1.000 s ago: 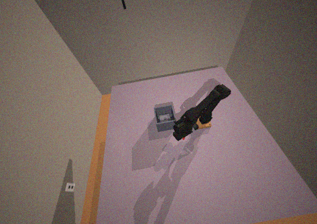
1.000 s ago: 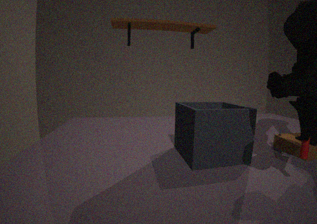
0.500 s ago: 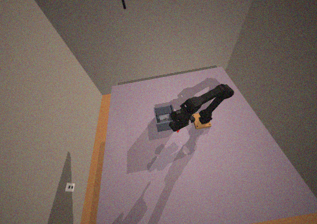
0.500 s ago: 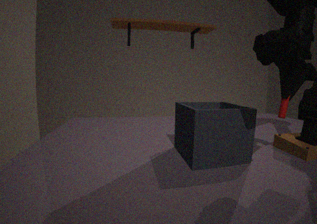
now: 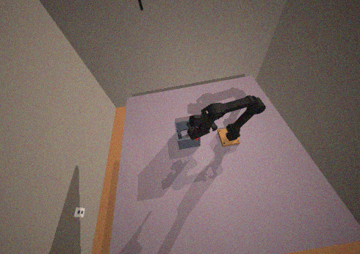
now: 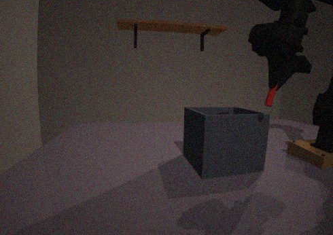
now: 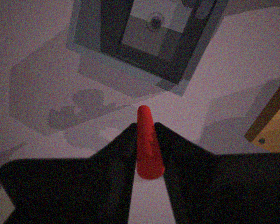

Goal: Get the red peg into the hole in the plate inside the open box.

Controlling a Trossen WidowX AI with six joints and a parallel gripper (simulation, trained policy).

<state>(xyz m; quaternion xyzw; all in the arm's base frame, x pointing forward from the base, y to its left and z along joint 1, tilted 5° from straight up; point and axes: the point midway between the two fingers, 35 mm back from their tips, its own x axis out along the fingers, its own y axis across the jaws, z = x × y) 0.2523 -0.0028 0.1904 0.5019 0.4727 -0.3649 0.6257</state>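
Right now my gripper tip is 15 cm above the pale plate, 11 cm to the left of it and 5 cm short of it. Also, from my gripper tip: red peg (right at my gripper tip).
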